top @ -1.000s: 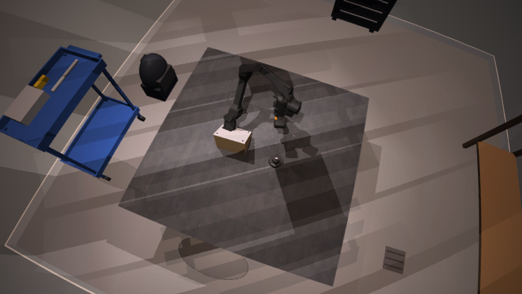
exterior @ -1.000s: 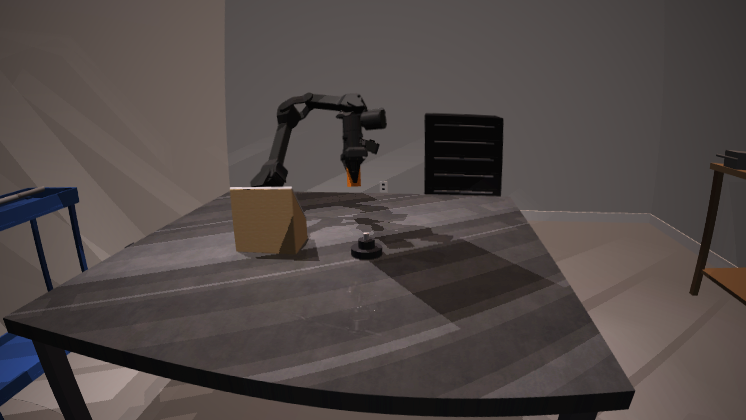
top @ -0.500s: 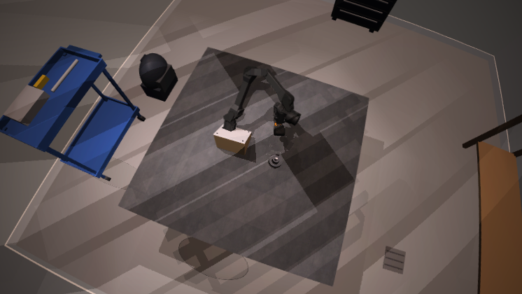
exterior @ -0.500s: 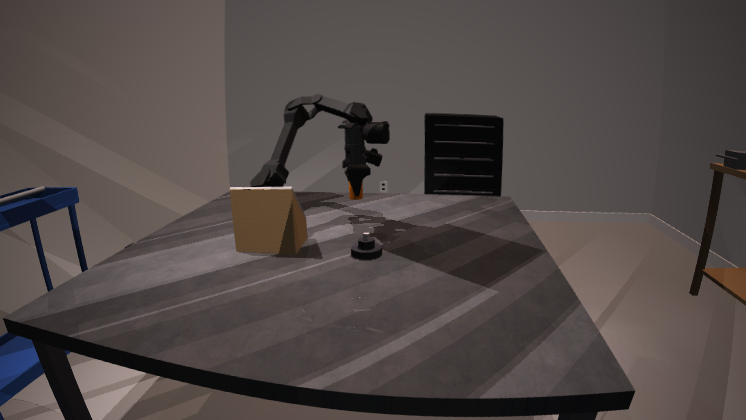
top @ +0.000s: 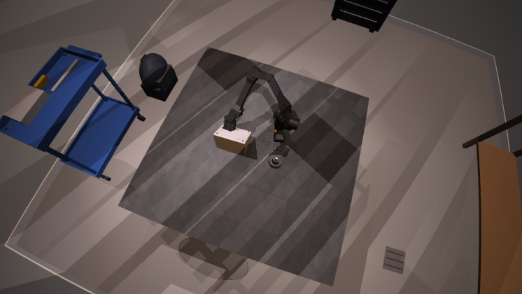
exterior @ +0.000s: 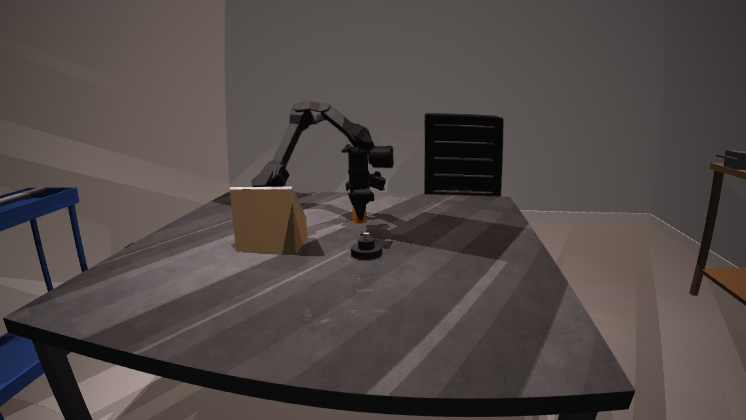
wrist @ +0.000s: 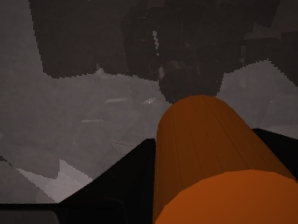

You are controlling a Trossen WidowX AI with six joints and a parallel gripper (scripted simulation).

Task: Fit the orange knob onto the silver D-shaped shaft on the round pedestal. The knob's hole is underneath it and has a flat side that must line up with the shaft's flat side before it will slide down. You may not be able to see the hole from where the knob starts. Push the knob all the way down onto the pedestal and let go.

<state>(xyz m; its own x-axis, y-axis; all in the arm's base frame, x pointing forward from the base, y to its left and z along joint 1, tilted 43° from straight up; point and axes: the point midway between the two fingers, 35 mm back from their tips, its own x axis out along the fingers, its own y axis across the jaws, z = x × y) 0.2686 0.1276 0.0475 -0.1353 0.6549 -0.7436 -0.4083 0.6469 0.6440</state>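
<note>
The round dark pedestal is 60 mm ahead of my gripper tip, 160 mm to the right of it and 20 mm below it. The rest, counted from my gripper tip: orange knob 30 mm above.
</note>
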